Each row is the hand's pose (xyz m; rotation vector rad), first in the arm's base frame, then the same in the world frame.
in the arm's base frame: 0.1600 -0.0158 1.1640 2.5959 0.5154 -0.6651
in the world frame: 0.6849 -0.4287 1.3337 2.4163 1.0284 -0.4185
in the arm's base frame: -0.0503 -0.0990 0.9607 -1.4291 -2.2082 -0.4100
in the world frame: 0.5411 -0.5803 1.1129 -0.8957 -2.4641 -0.3550
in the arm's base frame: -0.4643 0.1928 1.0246 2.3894 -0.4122 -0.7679
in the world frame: 0.0402 -0.4894 1.1513 2.4256 0.0906 -0.4991
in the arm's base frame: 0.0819 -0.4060 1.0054 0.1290 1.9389 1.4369
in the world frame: 0.7860 -0.8072 1.1604 -0.3347 1.9552 1.7245
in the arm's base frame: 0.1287 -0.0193 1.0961 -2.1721 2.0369 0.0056
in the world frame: 0.6621 -0.4412 1.2636 -2.4953 1.4874 0.0202
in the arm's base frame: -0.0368 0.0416 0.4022 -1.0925 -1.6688 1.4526
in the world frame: 0.5288 -0.4170 0.5605 -0.8026 -2.0637 1.6442
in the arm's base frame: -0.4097 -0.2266 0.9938 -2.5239 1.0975 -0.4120
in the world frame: 0.2660 -0.8465 1.1150 -2.5911 0.5102 -0.3518
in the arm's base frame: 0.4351 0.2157 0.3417 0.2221 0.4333 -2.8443
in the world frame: 0.8883 -0.0606 0.5409 0.2088 0.4600 -2.4041
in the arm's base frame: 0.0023 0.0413 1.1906 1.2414 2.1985 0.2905
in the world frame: 0.5165 -0.4434 1.3494 0.7546 2.3885 0.5406
